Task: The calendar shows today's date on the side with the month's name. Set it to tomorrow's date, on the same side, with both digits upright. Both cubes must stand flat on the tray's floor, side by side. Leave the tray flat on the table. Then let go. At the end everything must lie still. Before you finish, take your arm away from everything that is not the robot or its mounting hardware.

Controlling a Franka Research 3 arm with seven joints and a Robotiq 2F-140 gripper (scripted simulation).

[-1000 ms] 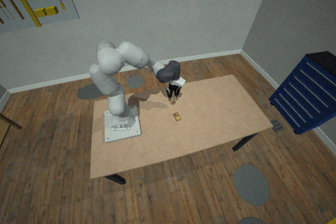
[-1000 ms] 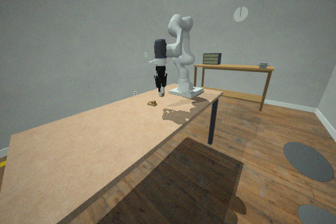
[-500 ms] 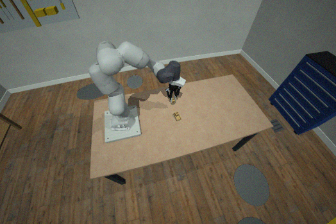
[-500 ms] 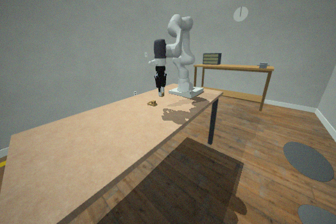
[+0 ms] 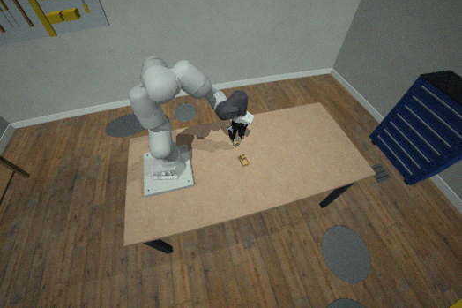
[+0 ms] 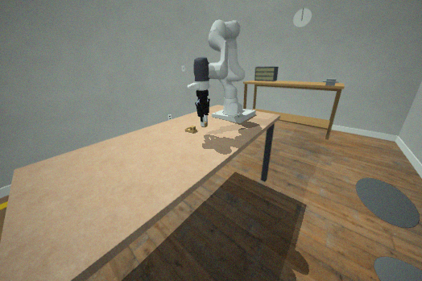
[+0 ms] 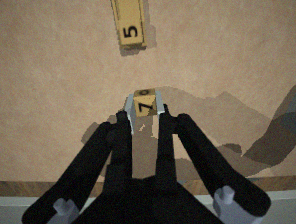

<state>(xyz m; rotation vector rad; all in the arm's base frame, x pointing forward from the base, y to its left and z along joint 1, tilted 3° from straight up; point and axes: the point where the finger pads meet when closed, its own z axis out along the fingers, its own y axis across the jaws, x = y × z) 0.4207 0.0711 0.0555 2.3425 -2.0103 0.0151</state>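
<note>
My hand is 20 mm short of the wooden tray, 110 mm to the left of it and 90 mm above it. Round my hand: wooden digit cube: 30 mm below.
</note>
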